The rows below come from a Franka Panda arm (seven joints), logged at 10 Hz.
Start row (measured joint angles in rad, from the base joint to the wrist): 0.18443 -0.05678 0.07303 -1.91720 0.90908 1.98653 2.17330
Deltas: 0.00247 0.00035 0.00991 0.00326 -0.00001 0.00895 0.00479; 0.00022 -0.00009 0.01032 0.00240 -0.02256 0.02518 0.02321; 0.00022 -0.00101 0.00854 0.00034 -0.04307 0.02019 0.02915; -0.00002 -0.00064 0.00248 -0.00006 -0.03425 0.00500 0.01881; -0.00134 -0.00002 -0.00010 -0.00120 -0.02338 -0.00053 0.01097; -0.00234 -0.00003 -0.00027 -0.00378 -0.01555 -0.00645 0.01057; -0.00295 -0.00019 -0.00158 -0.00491 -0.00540 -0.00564 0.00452
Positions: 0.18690 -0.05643 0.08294 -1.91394 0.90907 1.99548 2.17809; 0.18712 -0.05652 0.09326 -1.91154 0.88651 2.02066 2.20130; 0.18734 -0.05753 0.10180 -1.91120 0.84344 2.04085 2.23045; 0.18732 -0.05817 0.10428 -1.91126 0.80919 2.04585 2.24926; 0.18598 -0.05819 0.10418 -1.91246 0.78581 2.04532 2.26023; 0.18364 -0.05822 0.10391 -1.91624 0.77026 2.03887 2.27080; 0.18069 -0.05841 0.10233 -1.92115 0.76486 2.03323 2.27532
